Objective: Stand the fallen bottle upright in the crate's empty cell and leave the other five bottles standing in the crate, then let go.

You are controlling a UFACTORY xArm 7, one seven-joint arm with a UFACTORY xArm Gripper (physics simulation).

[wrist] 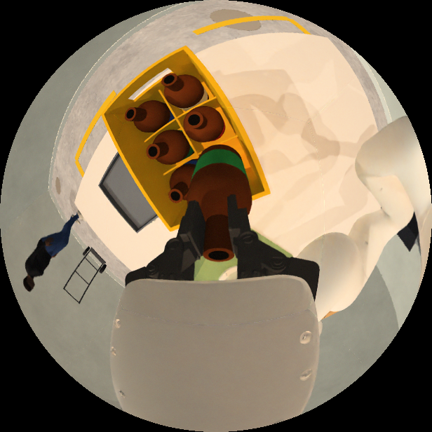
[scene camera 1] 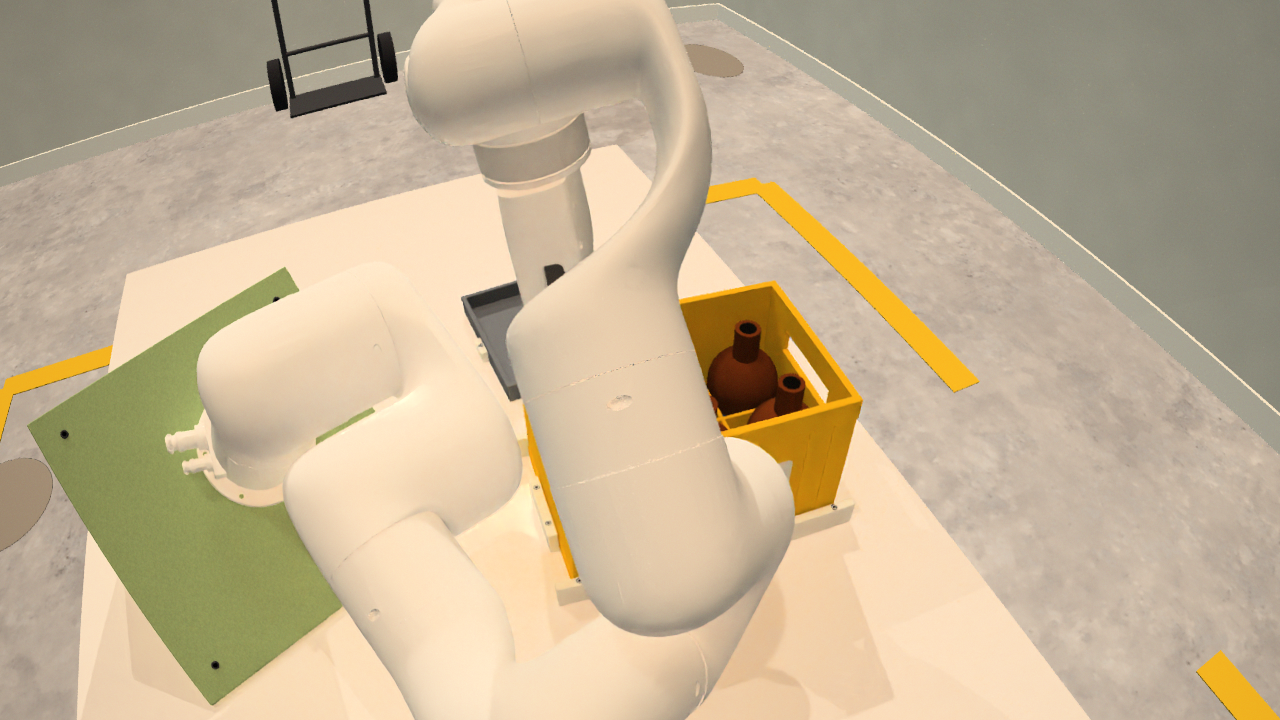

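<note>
My gripper is shut on the neck of a brown bottle with a green band. This bottle is tilted in the wrist view, its mouth towards me and its base over the crate's near right part, hiding most of that cell. The yellow crate holds five other brown bottles, including a far one, a left one and a middle one; another is partly covered by the held bottle. In the scene view two bottle tops show, and the arm hides the fingers and held bottle.
A dark grey tray lies beside the crate. A green board lies under the arm's base. A hand truck and a person are beyond the table. Low pale blocks border the crate's foot.
</note>
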